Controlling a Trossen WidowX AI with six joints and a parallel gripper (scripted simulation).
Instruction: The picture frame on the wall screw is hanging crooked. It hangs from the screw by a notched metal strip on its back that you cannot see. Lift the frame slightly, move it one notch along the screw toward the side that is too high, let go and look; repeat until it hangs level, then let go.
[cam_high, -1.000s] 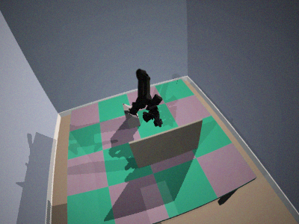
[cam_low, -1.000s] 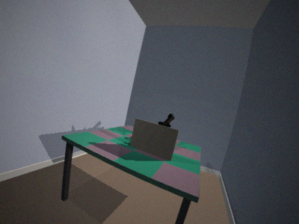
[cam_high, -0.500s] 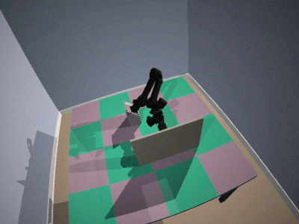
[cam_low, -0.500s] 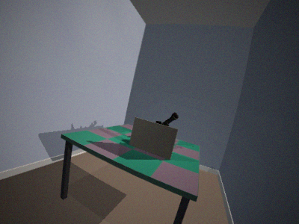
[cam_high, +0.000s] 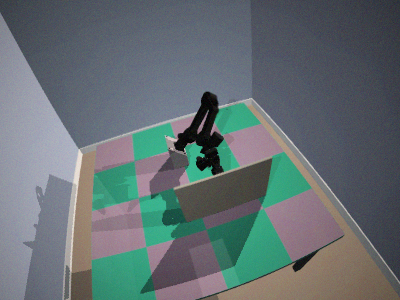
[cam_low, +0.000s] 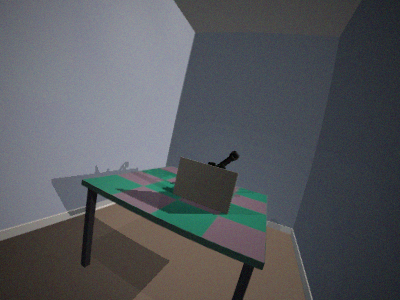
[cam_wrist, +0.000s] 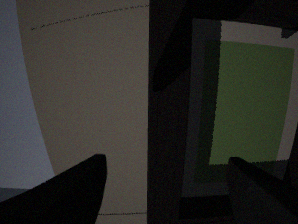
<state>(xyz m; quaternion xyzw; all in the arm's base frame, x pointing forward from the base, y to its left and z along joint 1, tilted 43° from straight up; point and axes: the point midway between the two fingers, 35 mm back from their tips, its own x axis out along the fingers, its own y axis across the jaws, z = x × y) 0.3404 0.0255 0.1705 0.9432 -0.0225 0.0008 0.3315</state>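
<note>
My gripper tip is now 5 cm short of the picture frame and 5 cm above it. The rest, counted from my gripper tip: wall panel: 6 cm below, 6 cm ahead.
</note>
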